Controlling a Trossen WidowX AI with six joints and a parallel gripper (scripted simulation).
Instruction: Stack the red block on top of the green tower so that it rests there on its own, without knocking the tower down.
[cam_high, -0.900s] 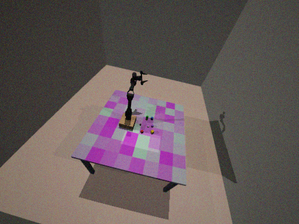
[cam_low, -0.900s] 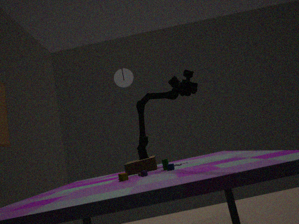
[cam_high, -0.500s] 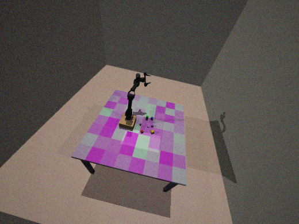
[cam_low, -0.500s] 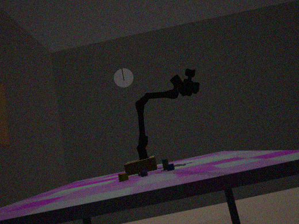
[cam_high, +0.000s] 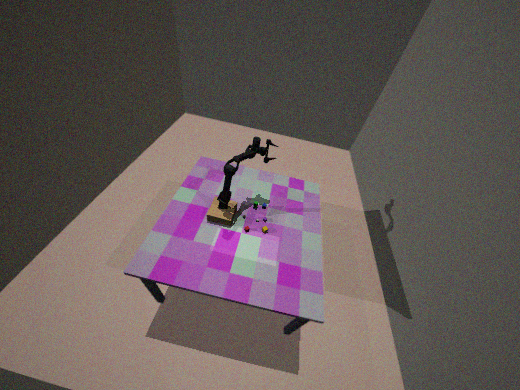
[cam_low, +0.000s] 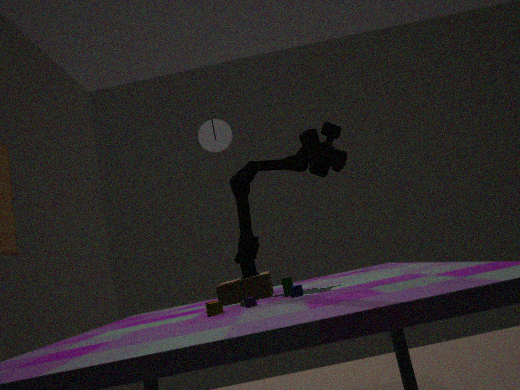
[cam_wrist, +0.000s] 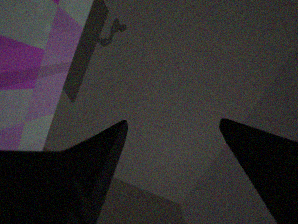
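My gripper tip is 200 mm past the red block, 460 mm to the left of it and 430 mm above it. From my gripper tip the other things lie so: blue block (50 mm behind, 210 mm to the right, 430 mm below); yellow block (50 mm behind, 460 mm to the right, 430 mm below).
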